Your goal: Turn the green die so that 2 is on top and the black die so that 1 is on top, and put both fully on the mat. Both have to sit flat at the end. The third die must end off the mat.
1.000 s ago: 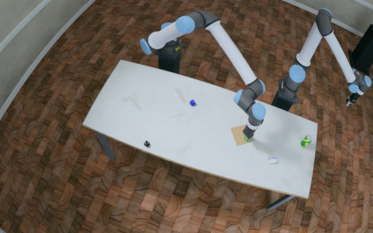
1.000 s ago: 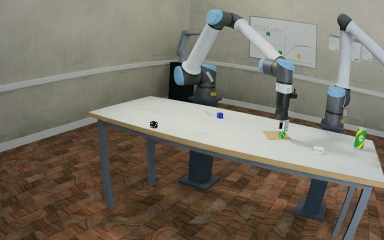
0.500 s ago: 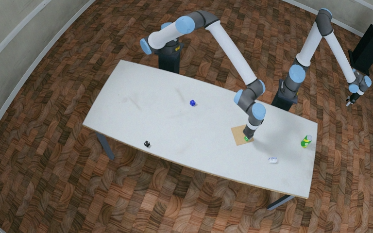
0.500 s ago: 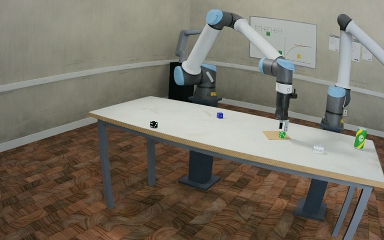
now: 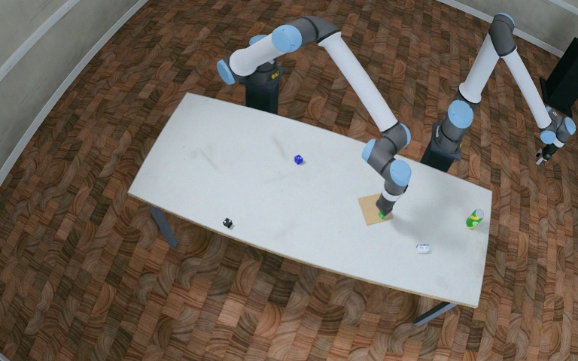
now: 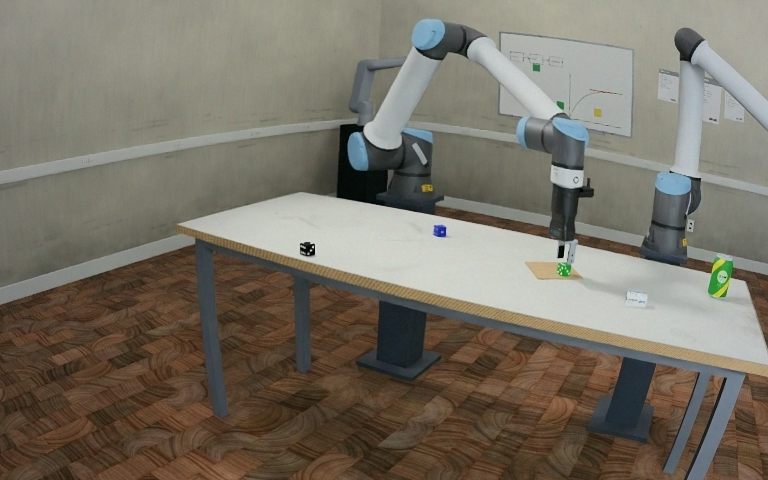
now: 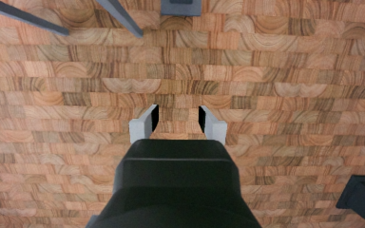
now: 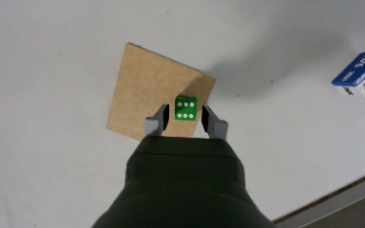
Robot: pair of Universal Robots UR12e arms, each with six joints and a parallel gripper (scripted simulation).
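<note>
The green die is 4 cm below my right hand. Also, from my right hand: small white box 10 cm ahead, 24 cm to the left, 5 cm below; then tan mat 3 cm behind, 4 cm to the right, 6 cm below; then blue die 12 cm behind, 45 cm to the right, 4 cm below.
</note>
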